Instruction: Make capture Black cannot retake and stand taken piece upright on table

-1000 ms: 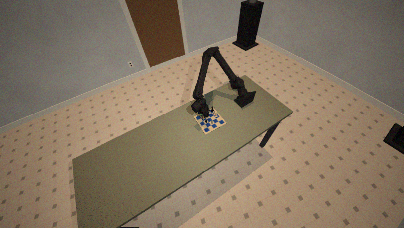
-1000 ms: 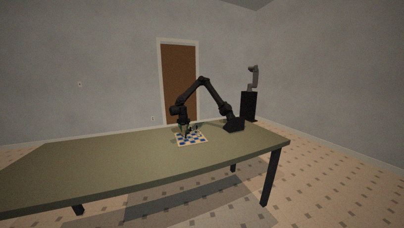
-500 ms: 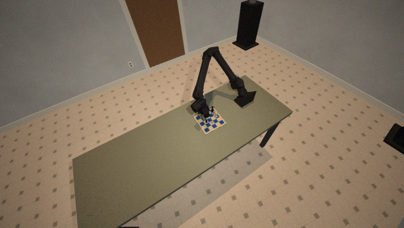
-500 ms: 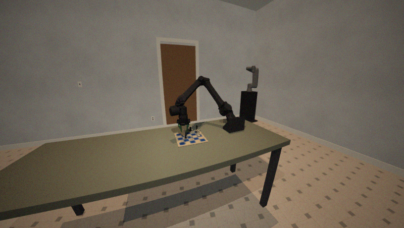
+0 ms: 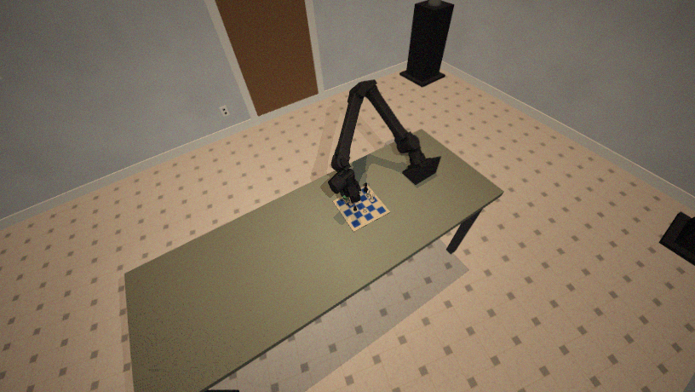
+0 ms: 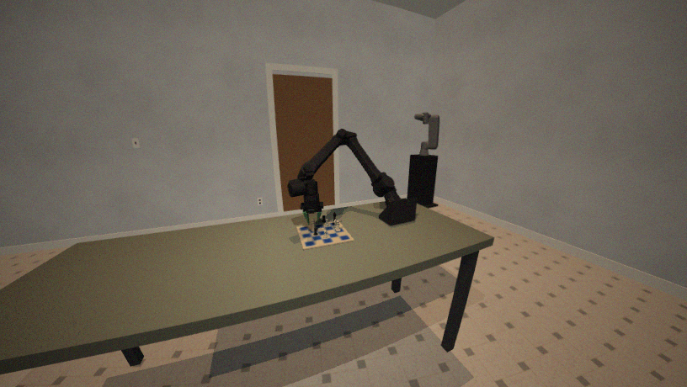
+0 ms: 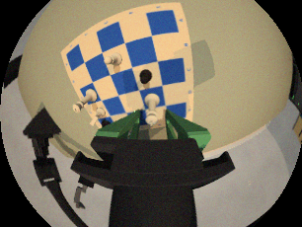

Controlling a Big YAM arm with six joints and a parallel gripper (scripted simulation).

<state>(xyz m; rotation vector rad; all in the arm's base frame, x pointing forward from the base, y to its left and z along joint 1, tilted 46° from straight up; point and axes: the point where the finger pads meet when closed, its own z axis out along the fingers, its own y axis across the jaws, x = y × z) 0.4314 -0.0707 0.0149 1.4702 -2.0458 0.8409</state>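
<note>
Now: hand 1 cm to the right of the white chess piece and 1 cm above it. The rest, counted from my hand: blue-and-cream chessboard (3 cm behind, 5 cm to the left, 4 cm below).
</note>
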